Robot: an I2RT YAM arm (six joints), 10 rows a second.
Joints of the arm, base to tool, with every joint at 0 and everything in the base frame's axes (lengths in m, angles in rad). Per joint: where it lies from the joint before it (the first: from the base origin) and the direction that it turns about. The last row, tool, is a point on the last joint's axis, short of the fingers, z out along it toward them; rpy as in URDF.
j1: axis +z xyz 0 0 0.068
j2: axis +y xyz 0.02 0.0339 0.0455
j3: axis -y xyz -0.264 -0.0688 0
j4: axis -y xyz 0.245 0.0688 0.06
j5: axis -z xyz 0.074 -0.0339 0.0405
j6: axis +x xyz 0.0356 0 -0.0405
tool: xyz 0 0 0 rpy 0 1.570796 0
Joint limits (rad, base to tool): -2.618..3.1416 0..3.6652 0..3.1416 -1.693..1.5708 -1.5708..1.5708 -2.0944..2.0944
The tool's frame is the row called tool.
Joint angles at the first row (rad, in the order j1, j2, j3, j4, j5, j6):
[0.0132 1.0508 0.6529 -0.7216 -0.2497 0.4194]
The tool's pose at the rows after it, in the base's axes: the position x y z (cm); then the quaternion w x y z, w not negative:
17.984, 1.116, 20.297, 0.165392, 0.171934, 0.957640, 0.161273
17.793, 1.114, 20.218, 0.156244, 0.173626, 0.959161, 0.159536
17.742, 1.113, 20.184, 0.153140, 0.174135, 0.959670, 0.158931
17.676, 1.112, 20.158, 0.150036, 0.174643, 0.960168, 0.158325
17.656, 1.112, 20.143, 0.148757, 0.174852, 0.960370, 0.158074
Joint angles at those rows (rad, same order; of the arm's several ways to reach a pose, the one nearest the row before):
[0.0131 1.0508 0.6529 -0.7750 -0.2497 0.4190]
[0.0132 1.0508 0.6529 -0.7940 -0.2497 0.4194]
[0.0131 1.0515 0.6529 -0.7998 -0.2497 0.4194]
[0.0131 1.0515 0.6529 -0.8062 -0.2497 0.4194]
[0.0132 1.0519 0.6529 -0.8085 -0.2497 0.4194]

